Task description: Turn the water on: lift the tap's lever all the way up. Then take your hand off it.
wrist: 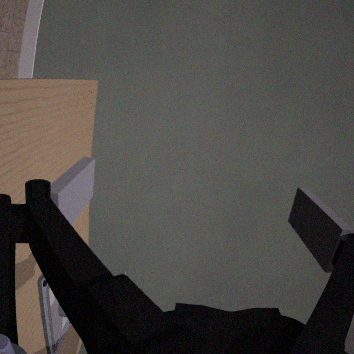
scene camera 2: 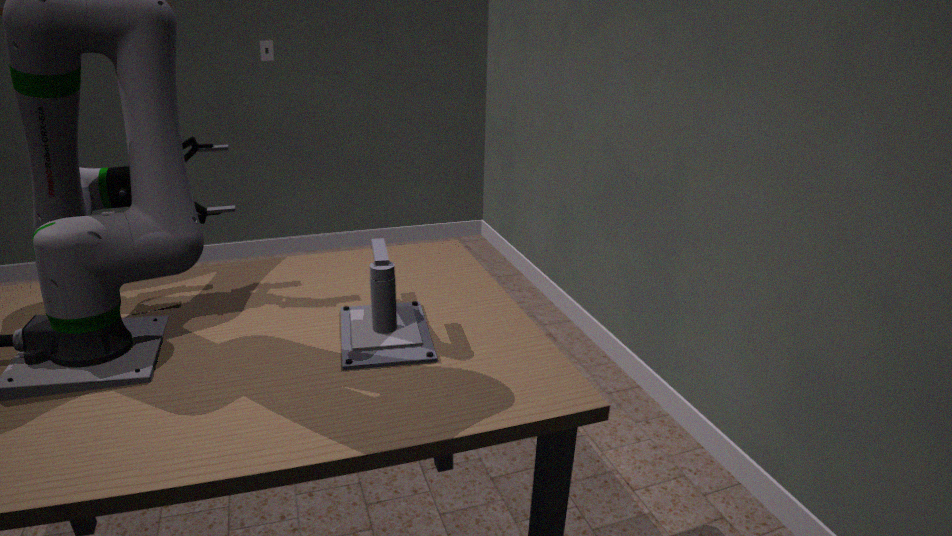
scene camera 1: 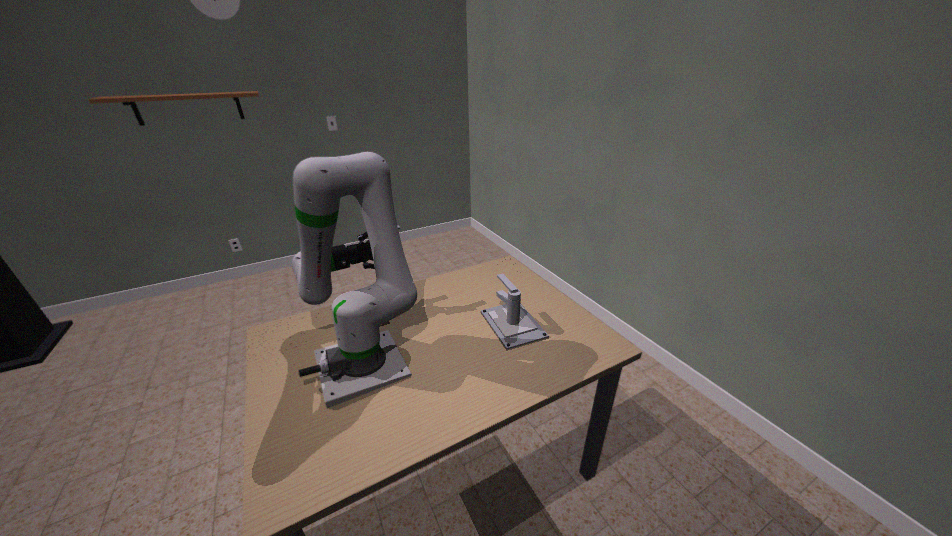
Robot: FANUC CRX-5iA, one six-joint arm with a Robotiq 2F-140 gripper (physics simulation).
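Pixels of known places: gripper, fingertip midpoint: point(wrist: 197, 191) point(scene camera 2: 231, 178); arm's base, origin of the base link: point(scene camera 2: 91, 348) point(scene camera 1: 362, 361).
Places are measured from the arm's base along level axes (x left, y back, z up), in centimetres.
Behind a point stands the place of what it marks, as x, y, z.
Observation:
The grey tap point(scene camera 1: 513, 309) @[-6.4, -54.4, 7.1] point(scene camera 2: 383, 302) @[-6.8, -55.3, 6.6] stands upright on its square base plate point(scene camera 1: 526, 337) @[-14.1, -55.5, -0.7] point(scene camera 2: 389, 355) @[-13.9, -55.0, -0.7]. Its flat lever point(scene camera 1: 507, 283) @[0.6, -55.7, 14.1] point(scene camera 2: 380, 251) @[0.4, -56.1, 14.1] slants upward from the top of the body toward the far side; whether it is at its upper limit cannot be told. The short spout point(scene camera 1: 502, 294) @[4.2, -55.8, 7.0] shows below the lever in scene camera 1. My gripper point(scene camera 2: 226, 177) @[36.8, -26.3, 21.8] point(wrist: 197, 191) @[36.8, -26.3, 21.8] is open and empty, held high, to the left of the tap and well apart from it. In scene camera 1 my arm partly hides it. In the wrist view a finger hides most of the tap's mounting.
The wooden table point(scene camera 1: 426, 412) @[-27.7, -12.6, -1.5] point(scene camera 2: 199, 439) @[-30.3, -23.3, -1.5] point(wrist: 50, 115) @[37.3, -55.2, -1.5] carries the tap and my arm's base plate point(scene camera 1: 393, 374) @[-10.4, -7.7, -0.1] point(scene camera 2: 147, 359) @[-5.8, -11.4, -0.5], which stands left of the tap. A green wall rises beyond the table's right edge. A wall shelf point(scene camera 1: 173, 97) hangs at the back left.

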